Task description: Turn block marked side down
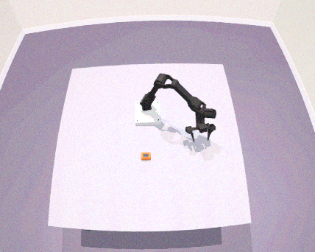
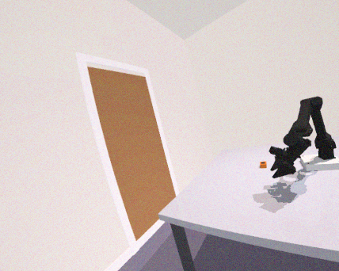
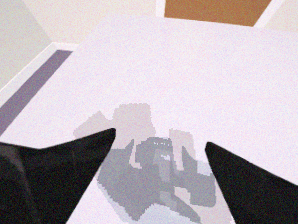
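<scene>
My gripper tip is 1 cm past the orange block, 35 cm to the left of it and 8 cm above it.
</scene>
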